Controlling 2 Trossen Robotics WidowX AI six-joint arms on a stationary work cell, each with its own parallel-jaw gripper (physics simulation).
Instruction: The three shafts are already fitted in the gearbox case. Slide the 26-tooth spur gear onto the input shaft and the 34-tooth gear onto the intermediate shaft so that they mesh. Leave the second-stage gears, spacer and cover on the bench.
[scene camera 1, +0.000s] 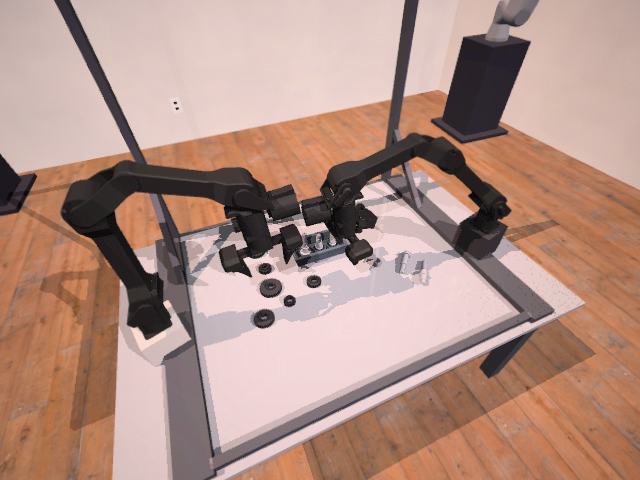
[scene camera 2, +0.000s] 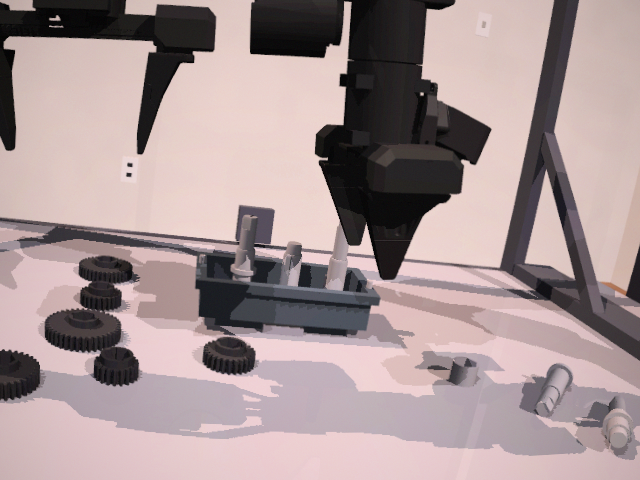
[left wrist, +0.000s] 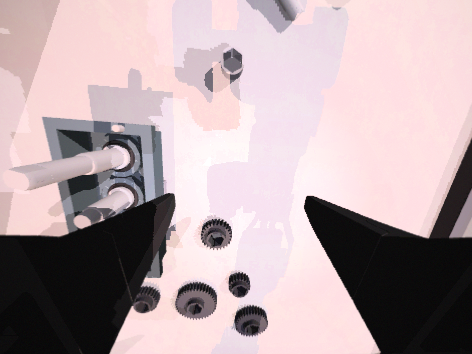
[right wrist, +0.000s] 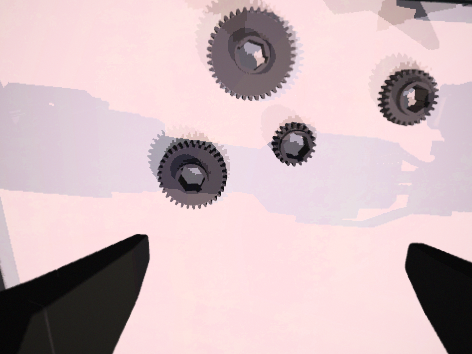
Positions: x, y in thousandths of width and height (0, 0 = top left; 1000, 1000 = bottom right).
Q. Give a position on a raised frame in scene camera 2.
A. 876, 603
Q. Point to my left gripper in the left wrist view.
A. At 512, 566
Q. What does my left gripper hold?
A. Nothing.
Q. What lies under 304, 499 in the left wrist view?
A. A grey gearbox case.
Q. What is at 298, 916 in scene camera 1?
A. A raised frame.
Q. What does my right gripper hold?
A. Nothing.
